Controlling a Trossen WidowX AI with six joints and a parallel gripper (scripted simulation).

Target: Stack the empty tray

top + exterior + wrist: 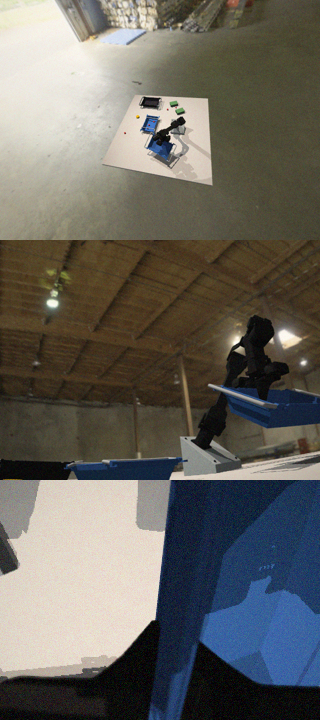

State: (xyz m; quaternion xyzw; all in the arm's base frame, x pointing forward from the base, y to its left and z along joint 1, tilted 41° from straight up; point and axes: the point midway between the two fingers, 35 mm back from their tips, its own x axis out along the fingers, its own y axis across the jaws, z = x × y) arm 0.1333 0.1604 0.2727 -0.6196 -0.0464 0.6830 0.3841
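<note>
Now: the blue tray 4 cm ahead of my gripper tip, 7 cm to the left of it and 1 cm below it. Also, from my gripper tip: yellow disc 46 cm ahead, 50 cm to the right, 16 cm below.
</note>
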